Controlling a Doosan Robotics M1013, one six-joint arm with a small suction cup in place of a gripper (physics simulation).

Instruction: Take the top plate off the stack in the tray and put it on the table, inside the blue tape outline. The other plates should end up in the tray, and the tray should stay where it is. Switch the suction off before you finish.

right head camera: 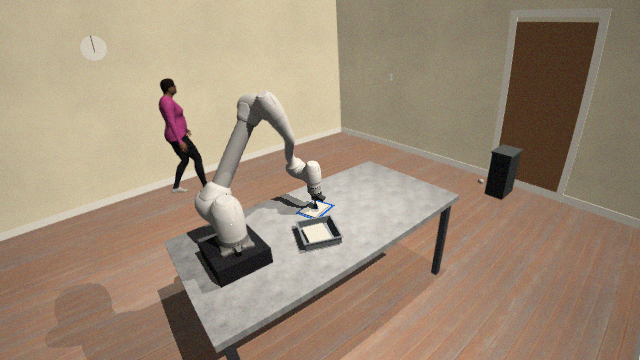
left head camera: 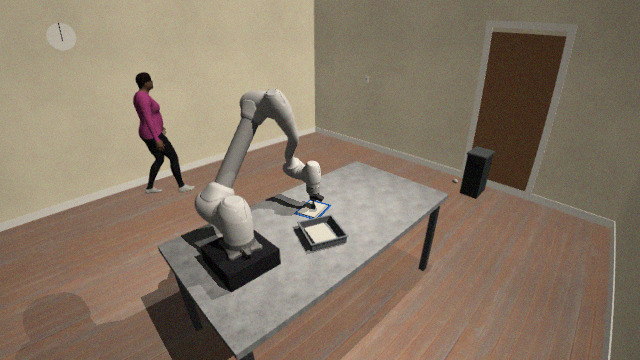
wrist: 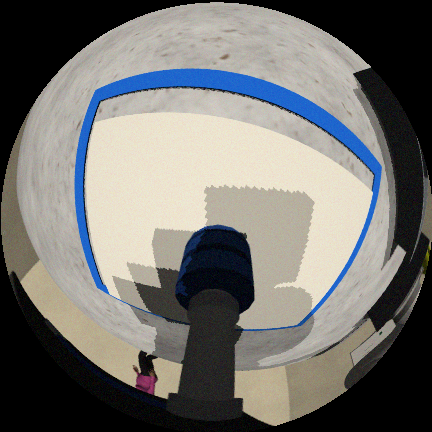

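Where they show: end effector, tool point: (right head camera: 315,209) (left head camera: 313,209) (wrist: 218,242); arm's base, origin of the base link: (right head camera: 234,243) (left head camera: 240,245).
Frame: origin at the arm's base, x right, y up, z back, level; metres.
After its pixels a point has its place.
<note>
The suction cup (left head camera: 313,206) (right head camera: 315,206) (wrist: 215,265) points down and touches the upper face of a cream square plate (left head camera: 305,211) {x -0.217, y -0.094, z -0.535 m} (right head camera: 323,208) {x -0.187, y -0.094, z -0.643 m} (wrist: 150,160) {x -0.205, y -0.094, z -0.648 m}. The cup appears shut on this plate. The plate lies level within the blue tape outline (left head camera: 330,205) {x -0.190, y -0.099, z -0.723 m} (right head camera: 333,205) {x -0.192, y -0.100, z -0.724 m} (wrist: 190,78) {x -0.164, y -0.099, z -0.663 m}, at or barely above the table; a tiny height gap cannot be told. In the wrist view, bare table shows between plate and tape along the top side, and the other sides run close to the tape. The grey tray (left head camera: 327,245) {x 0.167, y -0.086, z -0.437 m} (right head camera: 322,244) {x 0.168, y -0.079, z -0.442 m} stands nearby with cream plate material (left head camera: 321,232) {x 0.056, y -0.078, z -0.474 m} (right head camera: 317,232) {x 0.053, y -0.078, z -0.471 m} inside; how many plates is unclear.
The grey table (left head camera: 380,200) {x -0.038, y -0.101, z -1.058 m} (right head camera: 390,200) {x -0.023, y -0.101, z -1.091 m} bears the arm's black base (left head camera: 255,267) {x 0.162, y -0.032, z -0.009 m} (right head camera: 245,267) {x 0.162, y -0.049, z -0.004 m} at its left end. The tray stands close beside the outline. A person in a pink top (left head camera: 148,117) (right head camera: 173,120) is beyond the table, near the wall.
</note>
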